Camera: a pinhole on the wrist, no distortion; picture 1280 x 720 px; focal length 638.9 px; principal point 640.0 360.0 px. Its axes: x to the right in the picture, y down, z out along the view. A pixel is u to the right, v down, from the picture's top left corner.
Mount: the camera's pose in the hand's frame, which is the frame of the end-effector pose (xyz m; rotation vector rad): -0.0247 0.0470 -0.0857 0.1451 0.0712 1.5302
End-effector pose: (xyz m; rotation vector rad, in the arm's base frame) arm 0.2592 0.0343 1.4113 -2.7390 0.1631 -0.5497
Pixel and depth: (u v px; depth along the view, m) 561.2 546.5 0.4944
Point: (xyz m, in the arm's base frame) 0.3321 0.2130 1.0222
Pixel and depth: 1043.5 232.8 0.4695
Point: 0.5264 -0.1707 1.0225
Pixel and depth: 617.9 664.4 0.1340
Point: 0.2153 0.0283 1.3252
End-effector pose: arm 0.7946 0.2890 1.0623 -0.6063 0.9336 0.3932
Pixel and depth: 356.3 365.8 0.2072
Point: 0.8966 0.3203 1.1329
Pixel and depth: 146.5 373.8 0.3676
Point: 1.1070 0.2640 1.2560
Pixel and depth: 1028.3 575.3 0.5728
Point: 0.8464 0.9021 1.2842
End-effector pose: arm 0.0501 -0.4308 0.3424 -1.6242 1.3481 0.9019
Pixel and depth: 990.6 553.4 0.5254
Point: -0.2866 0.0087 0.1948
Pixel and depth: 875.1 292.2 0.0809
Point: -0.0218 -0.4408 0.3376
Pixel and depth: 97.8 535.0 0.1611
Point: 0.1342 -0.3343 0.3733
